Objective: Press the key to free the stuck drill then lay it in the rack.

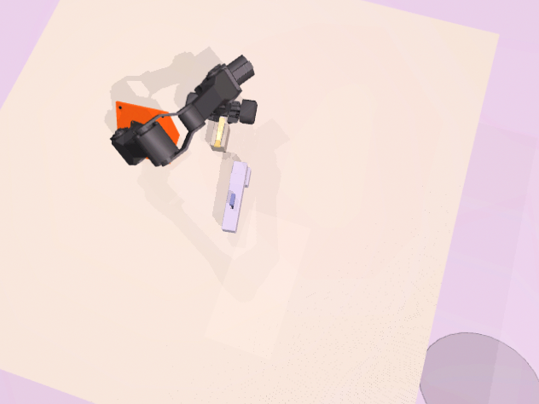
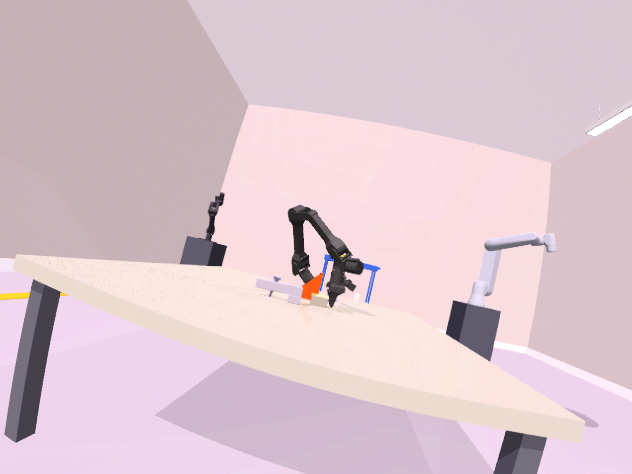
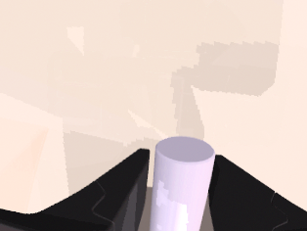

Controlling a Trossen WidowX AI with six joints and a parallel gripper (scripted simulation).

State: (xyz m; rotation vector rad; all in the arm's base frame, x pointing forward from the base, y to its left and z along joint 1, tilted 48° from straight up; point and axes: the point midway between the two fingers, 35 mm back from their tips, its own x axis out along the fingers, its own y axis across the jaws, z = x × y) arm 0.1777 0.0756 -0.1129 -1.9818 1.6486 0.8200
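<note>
The rack is 50 mm to the right of my gripper tip, 10 mm ahead of it and 10 mm above it. From my gripper tip the other things lie so: small blue key: 230 mm to the right, 110 mm ahead, 40 mm above.
</note>
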